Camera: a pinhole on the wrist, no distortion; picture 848 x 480 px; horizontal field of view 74.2 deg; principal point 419.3 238.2 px. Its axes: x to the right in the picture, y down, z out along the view. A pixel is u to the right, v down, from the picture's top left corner.
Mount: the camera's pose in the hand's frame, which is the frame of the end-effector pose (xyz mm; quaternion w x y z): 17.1 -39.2 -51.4 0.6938 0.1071 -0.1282 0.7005
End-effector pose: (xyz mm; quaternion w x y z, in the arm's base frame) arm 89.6 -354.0 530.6 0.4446 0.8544 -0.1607 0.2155
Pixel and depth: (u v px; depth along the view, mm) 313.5 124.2 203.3
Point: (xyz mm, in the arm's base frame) 230.5 -387.1 393.7
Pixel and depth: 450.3 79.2 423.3
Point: 350.1 -576.6 303.0
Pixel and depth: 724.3 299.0 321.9
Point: 124.7 -618.9 371.7
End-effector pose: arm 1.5 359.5 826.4 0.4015 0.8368 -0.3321 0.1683
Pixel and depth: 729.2 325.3 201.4
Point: -11.1 232.0 706.3
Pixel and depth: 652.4 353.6 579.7
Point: -76.3 -35.9 403.6
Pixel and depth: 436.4 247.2 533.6
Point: 141.1 94.7 427.2
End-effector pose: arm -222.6 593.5 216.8 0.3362 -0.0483 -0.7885 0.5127
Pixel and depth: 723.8 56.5 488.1
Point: -648.5 295.2 124.8
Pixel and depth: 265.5 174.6 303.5
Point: -319.4 347.9 369.0
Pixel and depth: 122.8 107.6 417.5
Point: -359.3 245.4 523.1
